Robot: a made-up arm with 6 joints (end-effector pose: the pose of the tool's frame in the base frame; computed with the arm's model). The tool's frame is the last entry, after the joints.
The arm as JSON. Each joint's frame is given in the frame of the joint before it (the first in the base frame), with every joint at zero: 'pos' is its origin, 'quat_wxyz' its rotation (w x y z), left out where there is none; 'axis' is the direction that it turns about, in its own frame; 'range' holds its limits. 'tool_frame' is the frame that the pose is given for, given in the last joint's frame.
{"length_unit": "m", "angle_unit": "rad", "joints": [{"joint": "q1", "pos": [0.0, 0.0, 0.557], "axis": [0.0, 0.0, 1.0], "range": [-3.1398, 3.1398]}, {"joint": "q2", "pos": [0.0, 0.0, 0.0], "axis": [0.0, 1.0, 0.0], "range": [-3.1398, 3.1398]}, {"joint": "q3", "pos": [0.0, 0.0, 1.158], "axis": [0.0, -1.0, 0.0], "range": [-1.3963, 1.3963]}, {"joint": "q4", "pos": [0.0, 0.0, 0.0], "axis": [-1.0, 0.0, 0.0], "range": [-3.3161, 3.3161]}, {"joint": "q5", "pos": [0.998, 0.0, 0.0], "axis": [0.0, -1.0, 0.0], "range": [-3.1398, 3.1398]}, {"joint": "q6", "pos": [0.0, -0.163, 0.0], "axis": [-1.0, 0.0, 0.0], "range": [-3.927, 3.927]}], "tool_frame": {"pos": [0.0, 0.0, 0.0]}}
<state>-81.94 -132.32 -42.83 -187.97 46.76 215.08</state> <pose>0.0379 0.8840 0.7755 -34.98 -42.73 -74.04</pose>
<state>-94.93 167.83 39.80 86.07 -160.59 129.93</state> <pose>0.0097 0.2427 -1.4613 -20.08 -49.20 -125.42</pose>
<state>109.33 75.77 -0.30 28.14 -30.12 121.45</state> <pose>-0.3401 1.4039 -0.1085 79.06 71.10 -23.74</pose>
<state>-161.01 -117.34 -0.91 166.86 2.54 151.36</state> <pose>1.4757 0.3400 0.9024 -136.93 -66.04 17.57</pose>
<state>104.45 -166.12 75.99 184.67 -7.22 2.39</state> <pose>0.0314 -0.7730 -1.4431 -8.57 69.30 -77.21</pose>
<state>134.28 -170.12 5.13 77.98 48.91 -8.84</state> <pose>0.8666 -0.8401 -0.6601 110.37 5.85 -93.54</pose>
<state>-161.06 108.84 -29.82 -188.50 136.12 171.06</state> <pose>-0.2906 -0.2702 -0.4942 -46.17 -82.22 -111.84</pose>
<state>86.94 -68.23 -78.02 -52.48 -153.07 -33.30</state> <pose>0.0931 -0.1191 0.6894 161.37 6.90 -114.27</pose>
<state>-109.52 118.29 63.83 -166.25 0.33 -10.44</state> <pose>-0.3748 -1.5310 -0.8264 176.58 54.78 -109.66</pose>
